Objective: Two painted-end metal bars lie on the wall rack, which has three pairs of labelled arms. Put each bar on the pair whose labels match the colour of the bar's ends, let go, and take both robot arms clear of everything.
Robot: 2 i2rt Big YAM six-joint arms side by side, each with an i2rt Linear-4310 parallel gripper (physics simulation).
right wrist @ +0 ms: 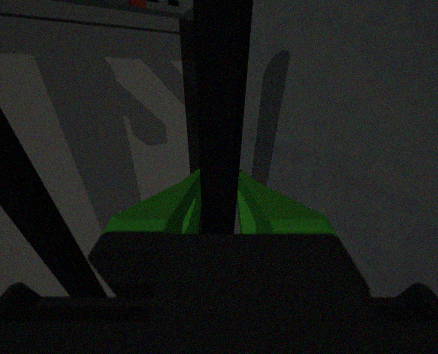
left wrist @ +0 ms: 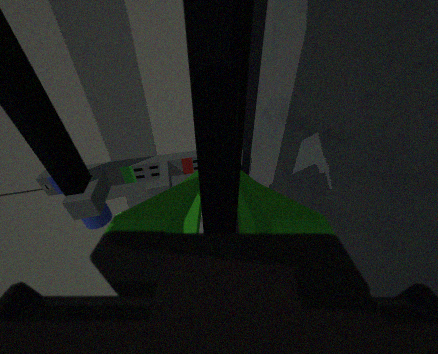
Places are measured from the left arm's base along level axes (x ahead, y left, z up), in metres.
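Pixels of known places: left gripper, fingertip midpoint: point(left wrist: 219, 176); right gripper, fingertip midpoint: point(right wrist: 219, 176).
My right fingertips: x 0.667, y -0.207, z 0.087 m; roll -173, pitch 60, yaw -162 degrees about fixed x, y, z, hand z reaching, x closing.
For each thing: its top centre in the pictures, then the offset to it from my right fingertips. "spot": a spot on its surface instead.
- long black bar, middle of its top: point(right wrist: 203, 263) dx -0.030, dy +0.070, dz +0.019 m
- red label, surface spot: point(left wrist: 187, 165) spot: dx +0.030, dy +0.304, dz +0.016 m
- blue label, surface spot: point(left wrist: 57, 184) spot: dx +0.009, dy +0.281, dz +0.150 m
- green label, surface spot: point(left wrist: 128, 174) spot: dx +0.030, dy +0.305, dz +0.091 m
- labelled bracket, surface spot: point(right wrist: 162, 7) spot: dx +0.143, dy -0.078, dz -0.005 m
My left gripper point(left wrist: 219, 176) is shut on a long black bar point(left wrist: 220, 90) point(right wrist: 222, 90), and my right gripper point(right wrist: 219, 176) is shut on it too. This held bar's painted ends do not show, so I cannot tell their colour. In the left wrist view it crosses just right of the red label point(left wrist: 187, 165). The other black bar point(left wrist: 42, 120) point(right wrist: 42, 220) lies at the left, apart from my grippers. Its blue end point(left wrist: 96, 218) sticks out past a grey rack arm point(left wrist: 76, 206), near the blue label point(left wrist: 56, 185). The green label point(left wrist: 128, 174) lies between the blue and red ones.
Part of the rack's other labelled bracket point(right wrist: 162, 7) shows at the top of the right wrist view, with a red label point(right wrist: 137, 2). A dark strip point(left wrist: 254, 90) point(right wrist: 191, 110) runs beside the held bar; I cannot tell what it is. Broad shadows lie behind.
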